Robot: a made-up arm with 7 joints.
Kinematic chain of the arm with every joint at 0, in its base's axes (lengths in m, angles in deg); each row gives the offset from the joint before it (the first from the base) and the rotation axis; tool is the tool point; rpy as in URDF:
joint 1: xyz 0 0 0.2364 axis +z
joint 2: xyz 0 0 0 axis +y
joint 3: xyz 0 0 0.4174 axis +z
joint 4: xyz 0.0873 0 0 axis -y
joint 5: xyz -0.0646 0 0.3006 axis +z
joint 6: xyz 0 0 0 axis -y
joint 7: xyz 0.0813 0 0 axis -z
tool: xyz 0 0 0 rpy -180 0 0
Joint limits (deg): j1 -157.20..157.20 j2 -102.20..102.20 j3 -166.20..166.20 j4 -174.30..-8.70 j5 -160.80..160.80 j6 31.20..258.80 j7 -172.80..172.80
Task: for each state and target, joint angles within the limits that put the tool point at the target. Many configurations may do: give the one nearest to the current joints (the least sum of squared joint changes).
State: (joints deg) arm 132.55 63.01 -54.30 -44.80 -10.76 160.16 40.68
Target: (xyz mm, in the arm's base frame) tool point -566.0 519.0 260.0
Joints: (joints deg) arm 149.58 75.03 -47.93 -49.25 -13.88 168.86 40.68
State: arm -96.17 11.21 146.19 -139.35 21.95 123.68 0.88
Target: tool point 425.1 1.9 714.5
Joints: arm -109.85 12.57 123.91 -104.02 21.86 126.41 0.88
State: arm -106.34 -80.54 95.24 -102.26 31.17 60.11 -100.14
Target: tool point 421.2 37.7 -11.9
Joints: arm -115.87 -99.25 116.79 -120.18 31.96 55.84 -100.14
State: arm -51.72 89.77 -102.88 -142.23 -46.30 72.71 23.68
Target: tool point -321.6 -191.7 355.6
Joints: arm -80.41 81.50 -103.24 -141.57 -46.55 74.95 23.68
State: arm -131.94 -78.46 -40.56 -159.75 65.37 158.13 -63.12
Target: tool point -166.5 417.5 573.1
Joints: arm -120.57 -74.77 -46.41 -117.85 57.27 155.41 -63.12
